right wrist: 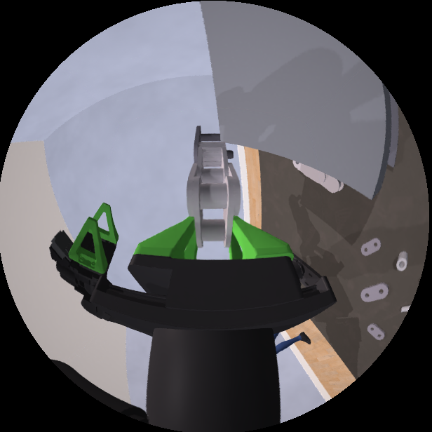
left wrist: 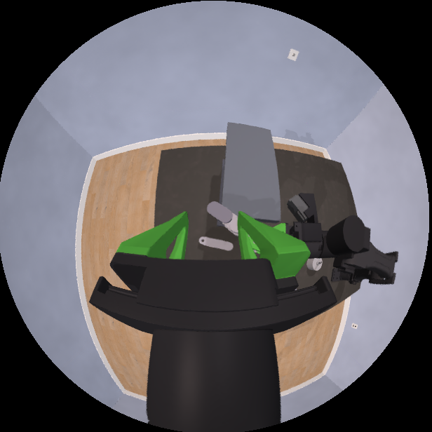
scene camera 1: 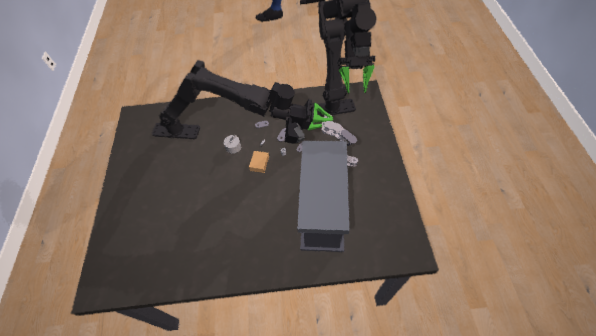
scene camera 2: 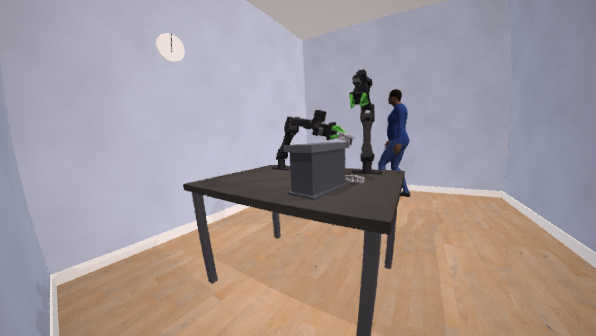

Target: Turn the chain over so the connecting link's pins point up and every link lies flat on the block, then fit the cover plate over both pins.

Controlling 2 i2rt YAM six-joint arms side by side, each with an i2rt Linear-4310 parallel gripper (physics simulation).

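Where they show: left gripper, between the fingertips: (scene camera 1: 356,92) (scene camera 2: 355,106); right gripper, between the fingertips: (scene camera 1: 331,121); left arm's base, origin of its link: (scene camera 1: 332,109) (scene camera 2: 367,172); right arm's base, origin of its link: (scene camera 1: 176,131) (scene camera 2: 281,168).
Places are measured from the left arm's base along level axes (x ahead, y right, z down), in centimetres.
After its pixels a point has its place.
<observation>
The chain (scene camera 1: 333,129) @[x 31.9, y 8.2, z -26.3 cm] (scene camera 2: 344,136) @[x 31.8, y 7.3, z -24.8 cm] (left wrist: 229,222) (right wrist: 213,196) is in the air beyond the block's upper end in scene camera 1. My right gripper (scene camera 1: 324,120) @[x 27.5, y 7.8, z -25.3 cm] (right wrist: 212,216) is shut on its near end. The connecting link (scene camera 1: 348,136) @[x 34.7, y 3.7, z -24.8 cm] (left wrist: 219,212) (right wrist: 198,141) is at its far end, plate up, pins down. The block (scene camera 1: 324,185) @[x 49.8, y 15.1, z -22.0 cm] (scene camera 2: 327,170) @[x 52.6, y 9.8, z -10.1 cm] (left wrist: 250,170) (right wrist: 300,65) stands on the table. My left gripper (scene camera 1: 357,91) @[x 30.3, y 1.3, z -39.9 cm] (scene camera 2: 359,102) @[x 30.3, y 1.3, z -39.9 cm] (left wrist: 212,216) (right wrist: 99,210) is open and empty, high up. Loose plates (scene camera 1: 261,123) @[x 1.9, y 32.3, z -0.4 cm] (right wrist: 374,292) lie on the table; I cannot tell which is the cover plate.
Another chain piece (scene camera 1: 352,160) @[x 30.6, y -0.8, z -3.0 cm] (scene camera 2: 355,178) @[x 30.3, y 1.9, z -2.3 cm] (right wrist: 318,176) lies on the table beside the block. A roller (scene camera 1: 283,151) @[x 20.3, y 25.2, z -2.5 cm] (right wrist: 402,261), an orange box (scene camera 1: 259,161) @[x 23.5, y 35.3, z -3.0 cm] and a grey cylinder (scene camera 1: 232,143) @[x 13.3, y 45.1, z -4.2 cm] (left wrist: 314,264) stand there too. A person (scene camera 2: 398,125) stands behind the table.
</observation>
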